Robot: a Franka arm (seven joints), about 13 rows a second.
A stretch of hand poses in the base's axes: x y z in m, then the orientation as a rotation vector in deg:
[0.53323 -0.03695 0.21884 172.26 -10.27 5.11]
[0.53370 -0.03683 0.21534 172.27 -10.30 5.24]
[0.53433 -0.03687 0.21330 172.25 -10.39 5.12]
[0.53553 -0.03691 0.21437 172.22 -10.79 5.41]
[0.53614 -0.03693 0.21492 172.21 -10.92 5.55]
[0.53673 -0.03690 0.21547 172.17 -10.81 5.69]
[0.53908 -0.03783 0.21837 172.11 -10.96 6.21]
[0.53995 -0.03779 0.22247 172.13 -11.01 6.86]
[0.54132 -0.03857 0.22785 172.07 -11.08 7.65]
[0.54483 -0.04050 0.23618 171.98 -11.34 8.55]
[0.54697 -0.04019 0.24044 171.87 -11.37 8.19]
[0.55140 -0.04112 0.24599 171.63 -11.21 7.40]
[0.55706 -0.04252 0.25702 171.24 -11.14 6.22]
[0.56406 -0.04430 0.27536 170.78 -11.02 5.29]
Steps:
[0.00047 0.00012 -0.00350 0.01 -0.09 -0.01]
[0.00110 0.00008 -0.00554 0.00 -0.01 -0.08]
[0.00230 0.00004 -0.00447 0.00 -0.22 -0.33]
[0.00291 0.00002 -0.00392 0.00 -0.32 -0.41]
[0.00350 0.00005 -0.00337 -0.05 -0.41 -0.34]
[0.00585 -0.00088 -0.00047 -0.10 -0.75 -0.42]
[0.00672 -0.00084 0.00363 -0.08 -1.19 -0.42]
[0.00809 -0.00162 0.00901 -0.14 -1.71 -0.44]
[0.01160 -0.00355 0.01734 -0.20 -2.32 -0.57]
[0.01374 -0.00324 0.02160 -0.31 -2.08 -0.62]
[0.01817 -0.00417 0.02715 -0.56 -1.54 -0.56]
[0.02383 -0.00557 0.03818 -0.96 -0.74 -0.60]
[0.03083 -0.00735 0.05652 -1.42 -0.10 -0.59]

